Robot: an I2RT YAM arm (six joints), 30 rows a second.
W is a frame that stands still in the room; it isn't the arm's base.
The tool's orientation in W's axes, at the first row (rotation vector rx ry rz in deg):
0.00, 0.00, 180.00
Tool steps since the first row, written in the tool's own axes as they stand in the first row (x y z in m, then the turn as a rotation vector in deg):
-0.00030, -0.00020, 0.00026, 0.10, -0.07, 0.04
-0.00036, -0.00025, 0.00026, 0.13, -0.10, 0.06
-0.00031, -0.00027, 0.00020, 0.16, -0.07, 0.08
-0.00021, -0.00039, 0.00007, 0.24, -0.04, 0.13
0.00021, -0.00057, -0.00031, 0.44, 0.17, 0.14
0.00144, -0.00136, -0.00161, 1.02, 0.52, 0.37
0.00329, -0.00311, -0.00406, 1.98, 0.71, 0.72
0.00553, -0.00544, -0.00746, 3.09, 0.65, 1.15
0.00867, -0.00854, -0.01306, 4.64, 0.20, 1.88
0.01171, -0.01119, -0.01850, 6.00, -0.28, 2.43
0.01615, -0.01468, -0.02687, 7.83, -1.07, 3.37
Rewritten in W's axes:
0.00030, 0.00020, 0.00026, -0.10, 0.07, 0.04
0.00036, 0.00025, 0.00026, -0.13, 0.10, 0.06
0.00031, 0.00027, 0.00020, -0.16, 0.07, 0.08
0.00021, 0.00039, 0.00007, -0.24, 0.04, 0.13
-0.00021, 0.00057, -0.00031, -0.44, -0.17, 0.14
-0.00144, 0.00136, -0.00161, -1.02, -0.52, 0.37
-0.00329, 0.00311, -0.00406, -1.98, -0.71, 0.72
-0.00553, 0.00544, -0.00746, -3.09, -0.65, 1.15
-0.00867, 0.00854, -0.01306, -4.64, -0.20, 1.88
-0.01171, 0.01119, -0.01850, -6.00, 0.28, 2.43
-0.01615, 0.01468, -0.02687, -7.83, 1.07, 3.37

